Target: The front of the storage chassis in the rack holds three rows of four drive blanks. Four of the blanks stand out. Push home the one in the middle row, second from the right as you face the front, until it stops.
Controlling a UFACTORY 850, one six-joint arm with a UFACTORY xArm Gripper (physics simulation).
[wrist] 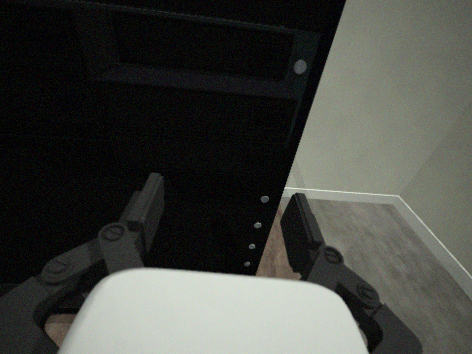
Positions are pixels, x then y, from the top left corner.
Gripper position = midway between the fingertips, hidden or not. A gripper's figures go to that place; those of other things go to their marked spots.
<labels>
The gripper [227, 198]: 0.15 m from the lens. A rack [217, 104] is 0.13 m from the lens.
</labels>
